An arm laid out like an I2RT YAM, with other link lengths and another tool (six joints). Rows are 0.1 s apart.
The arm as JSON. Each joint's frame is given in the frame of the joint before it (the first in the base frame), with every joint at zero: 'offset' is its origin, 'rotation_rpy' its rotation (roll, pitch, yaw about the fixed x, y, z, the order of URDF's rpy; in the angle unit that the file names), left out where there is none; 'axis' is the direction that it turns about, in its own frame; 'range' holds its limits. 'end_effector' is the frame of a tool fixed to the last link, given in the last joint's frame.
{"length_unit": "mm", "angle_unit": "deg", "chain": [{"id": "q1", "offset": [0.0, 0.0, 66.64], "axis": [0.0, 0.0, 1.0], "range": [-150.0, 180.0]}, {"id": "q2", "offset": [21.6, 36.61, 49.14], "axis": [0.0, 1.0, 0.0], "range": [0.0, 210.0]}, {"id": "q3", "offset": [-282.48, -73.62, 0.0], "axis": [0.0, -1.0, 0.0], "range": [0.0, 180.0]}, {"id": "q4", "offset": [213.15, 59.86, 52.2], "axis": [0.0, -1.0, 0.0], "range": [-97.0, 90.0]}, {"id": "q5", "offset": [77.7, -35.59, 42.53], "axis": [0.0, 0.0, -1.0], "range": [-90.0, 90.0]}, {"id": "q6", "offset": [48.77, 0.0, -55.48], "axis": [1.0, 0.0, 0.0], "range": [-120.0, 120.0]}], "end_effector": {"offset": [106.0, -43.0, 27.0], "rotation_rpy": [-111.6, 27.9, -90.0]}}
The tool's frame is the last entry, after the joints.
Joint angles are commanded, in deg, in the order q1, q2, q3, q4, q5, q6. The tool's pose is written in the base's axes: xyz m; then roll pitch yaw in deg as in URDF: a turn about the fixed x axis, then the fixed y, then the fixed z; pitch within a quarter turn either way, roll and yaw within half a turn. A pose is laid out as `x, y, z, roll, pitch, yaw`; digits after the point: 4 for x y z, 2 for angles.
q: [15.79 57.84 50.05 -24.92 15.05 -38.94]
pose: 0.3036, 0.0143, 0.2868, -144.75, -17.39, -80.89
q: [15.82 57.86 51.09 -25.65 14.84 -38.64]
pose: 0.3036, 0.0148, 0.2916, -144.41, -16.99, -80.94
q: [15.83 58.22 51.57 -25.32 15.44 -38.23]
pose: 0.3056, 0.0135, 0.2949, -143.84, -16.91, -81.81
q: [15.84 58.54 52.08 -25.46 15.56 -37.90]
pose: 0.3068, 0.0133, 0.2967, -143.72, -16.68, -82.11
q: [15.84 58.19 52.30 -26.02 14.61 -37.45]
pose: 0.3052, 0.0149, 0.2974, -143.71, -15.80, -81.53
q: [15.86 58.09 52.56 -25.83 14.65 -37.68]
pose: 0.3054, 0.0152, 0.3006, -143.18, -15.95, -81.58
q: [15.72 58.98 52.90 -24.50 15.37 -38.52]
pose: 0.3105, 0.0147, 0.3041, -142.45, -16.93, -82.12
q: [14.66 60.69 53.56 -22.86 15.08 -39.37]
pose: 0.3192, 0.0126, 0.3065, -141.99, -17.44, -82.65
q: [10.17 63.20 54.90 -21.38 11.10 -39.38]
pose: 0.3320, 0.0003, 0.3072, -141.87, -15.45, -83.72
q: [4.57 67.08 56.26 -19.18 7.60 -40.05]
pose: 0.3496, -0.0208, 0.3033, -142.36, -14.30, -85.83
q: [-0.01 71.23 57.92 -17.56 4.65 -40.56]
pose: 0.3664, -0.0404, 0.2971, -143.29, -13.22, -87.39
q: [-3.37 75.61 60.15 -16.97 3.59 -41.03]
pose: 0.3822, -0.0597, 0.2890, -144.91, -12.97, -89.23
